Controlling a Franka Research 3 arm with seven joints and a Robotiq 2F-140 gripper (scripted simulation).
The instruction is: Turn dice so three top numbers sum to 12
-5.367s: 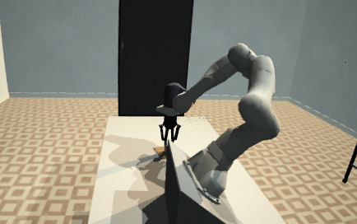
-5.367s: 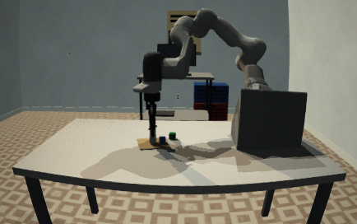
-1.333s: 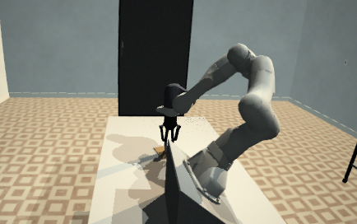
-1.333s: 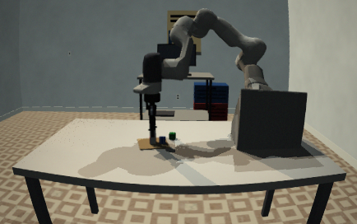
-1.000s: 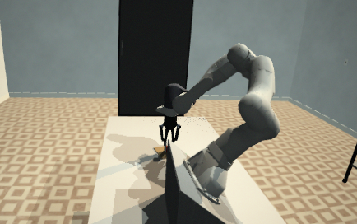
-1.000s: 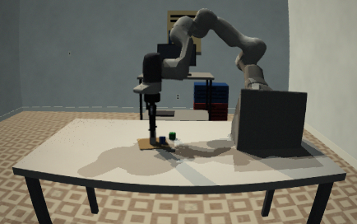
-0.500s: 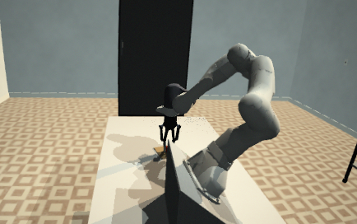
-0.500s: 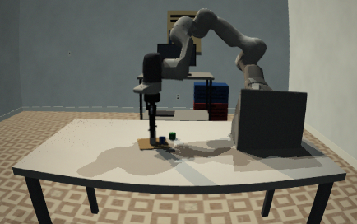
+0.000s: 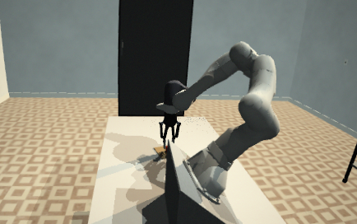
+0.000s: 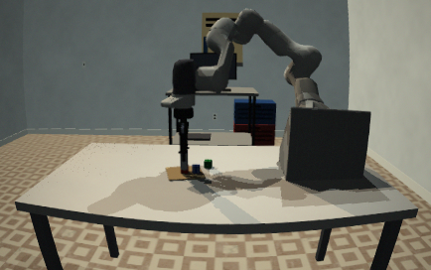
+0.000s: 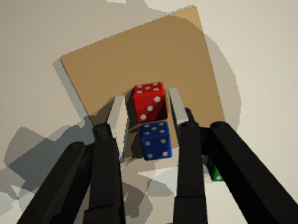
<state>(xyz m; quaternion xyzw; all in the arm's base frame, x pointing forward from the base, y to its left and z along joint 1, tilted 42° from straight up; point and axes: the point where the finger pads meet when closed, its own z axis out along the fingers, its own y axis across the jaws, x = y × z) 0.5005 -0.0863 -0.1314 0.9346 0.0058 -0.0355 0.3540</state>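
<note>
The red die lies 40 mm below my hand. From my hand the other things lie so: blue die: 50 mm behind, 40 mm below; then green die: 90 mm behind, 80 mm to the right, 40 mm below; then tan mat: 60 mm below.
</note>
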